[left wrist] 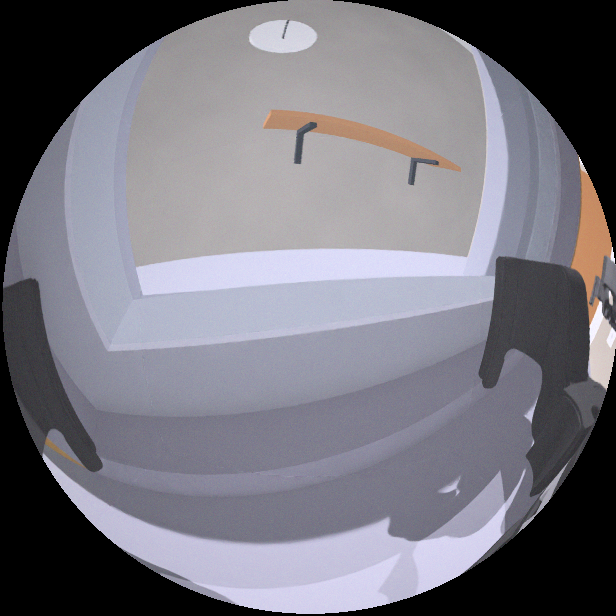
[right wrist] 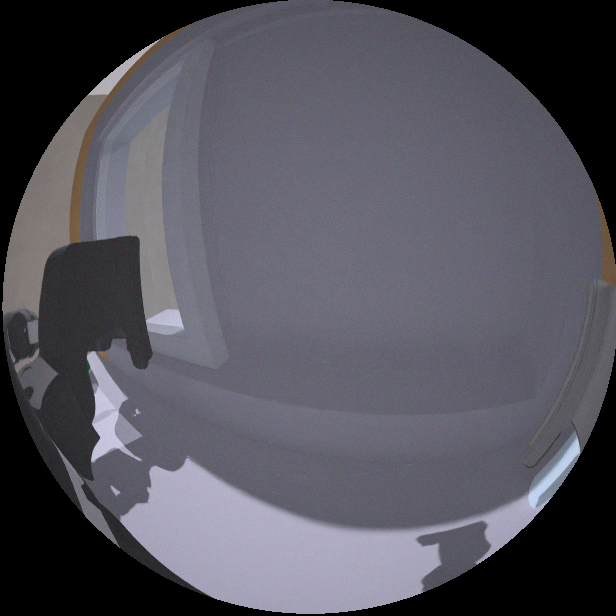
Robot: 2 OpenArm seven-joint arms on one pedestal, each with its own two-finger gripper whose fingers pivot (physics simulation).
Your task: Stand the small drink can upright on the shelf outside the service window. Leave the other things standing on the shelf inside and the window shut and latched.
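Note:
In the left wrist view my left gripper (left wrist: 290, 419) is open and empty, its dark fingers spread at the left and right edges, close in front of the service window's grey frame (left wrist: 298, 321). Through the opening I see a pale ledge (left wrist: 310, 270) just beyond the frame. My right gripper (right wrist: 339, 407) is open and empty, facing a plain grey panel (right wrist: 390, 218) beside the window opening (right wrist: 137, 201). The small drink can is not in view. A tiny green sliver (right wrist: 89, 363) shows by the right gripper's left finger; I cannot tell what it is.
Beyond the window a beige wall carries an orange shelf on two dark brackets (left wrist: 356, 135) and a round white clock (left wrist: 282, 36). A pale counter surface (right wrist: 298, 545) with arm shadows lies under both grippers. An orange panel (left wrist: 591, 229) stands right of the frame.

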